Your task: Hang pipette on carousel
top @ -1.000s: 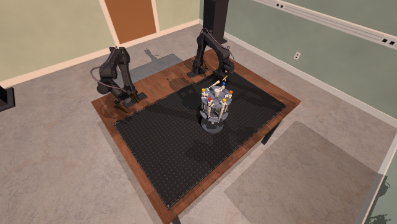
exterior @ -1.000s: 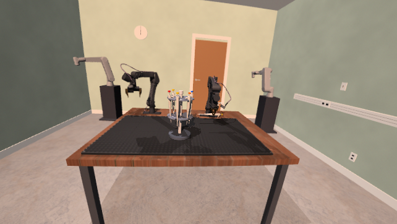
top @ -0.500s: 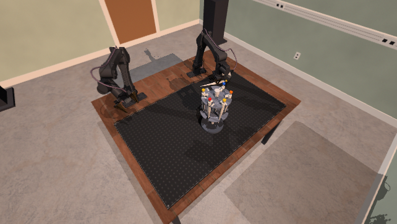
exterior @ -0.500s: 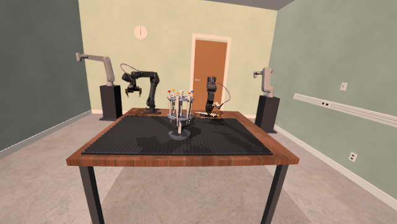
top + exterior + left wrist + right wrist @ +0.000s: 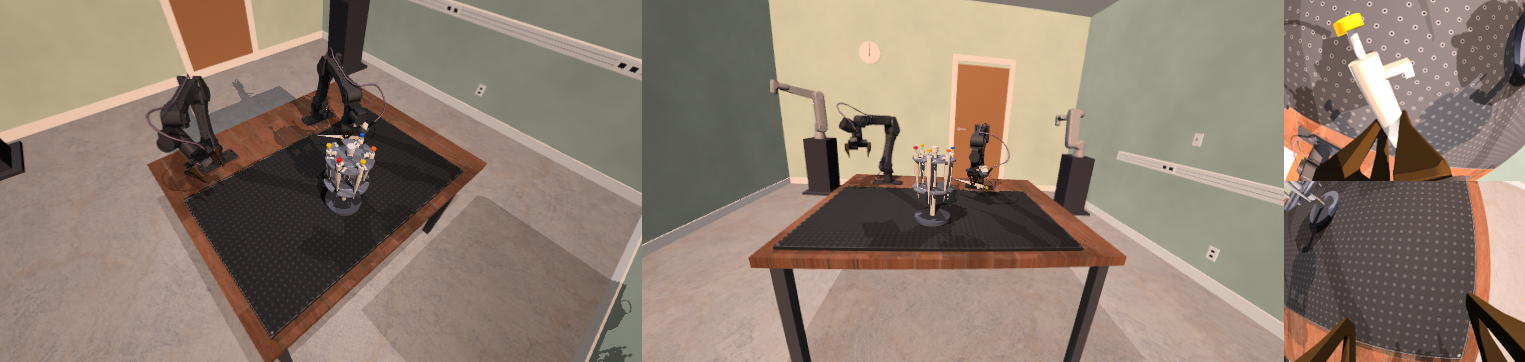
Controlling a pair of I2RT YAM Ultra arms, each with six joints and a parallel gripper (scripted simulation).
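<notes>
My left hand is 2 cm to the left of the pipette.
</notes>
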